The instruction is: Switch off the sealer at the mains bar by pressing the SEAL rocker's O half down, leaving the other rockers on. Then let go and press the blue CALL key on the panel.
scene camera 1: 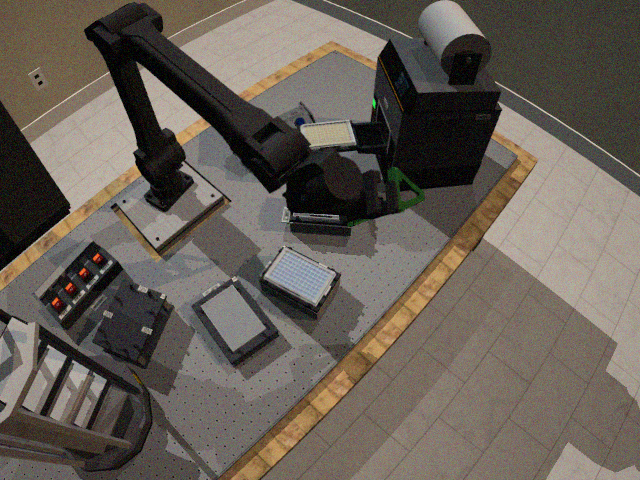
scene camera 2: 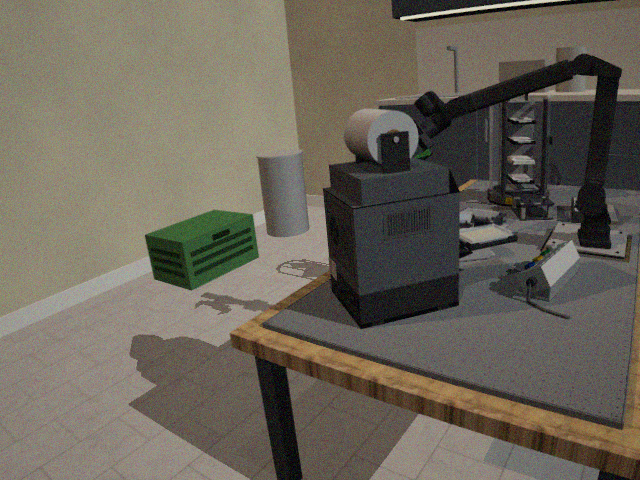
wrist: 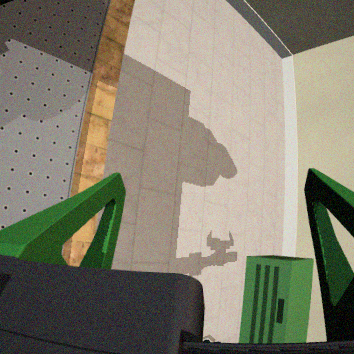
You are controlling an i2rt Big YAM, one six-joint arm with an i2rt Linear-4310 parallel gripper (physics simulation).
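Places are measured from the arm's base along level axes (x ahead, y left, z up), in metres.
Pixels of known places: gripper, fingertip midpoint: (scene camera 1: 405,202) (wrist: 211,179); arm's base, link origin: (scene camera 1: 169,190) (scene camera 2: 593,240).
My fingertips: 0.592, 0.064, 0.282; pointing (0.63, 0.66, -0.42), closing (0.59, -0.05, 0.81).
Ahead of a thing's pixels: the offset from my fingertips to its top centre, as dx, dy, dz. "spot": to the spot under its first point.
The mains bar @(spot: -0.556, -0.425, -0.269) (scene camera 1: 85,299) lies at the left of the table in scene camera 1, with several orange-red rockers @(-0.597, -0.380, -0.247) (scene camera 1: 84,273) in a row. Their labels and which halves are down are too small to read. The sloped key panel @(-0.452, +0.221, -0.216) (scene camera 1: 307,112) (scene camera 2: 564,268) stands beyond the arm's forearm, partly hidden by it in scene camera 1. The blue CALL key @(-0.403, +0.282, -0.225) (scene camera 1: 300,121) (scene camera 2: 529,264) shows on it. The dark sealer @(-0.081, +0.395, +0.156) (scene camera 1: 439,129) (scene camera 2: 398,242) has a lit green light. My gripper (scene camera 1: 387,208) (scene camera 2: 423,153) (wrist: 211,179) is open and empty, above the table in front of the sealer, away from bar and panel.
A cream plate @(-0.283, +0.227, -0.170) (scene camera 1: 328,134) rests on the sealer's extended tray. A blue-white plate @(-0.150, -0.108, -0.231) (scene camera 1: 301,273) on a block, a framed grey pad @(-0.224, -0.255, -0.262) (scene camera 1: 235,317) and a black block @(-0.407, -0.395, -0.224) (scene camera 1: 131,322) stand mid-table. A rack (scene camera 1: 23,346) (scene camera 2: 544,149) stands beyond the mains bar.
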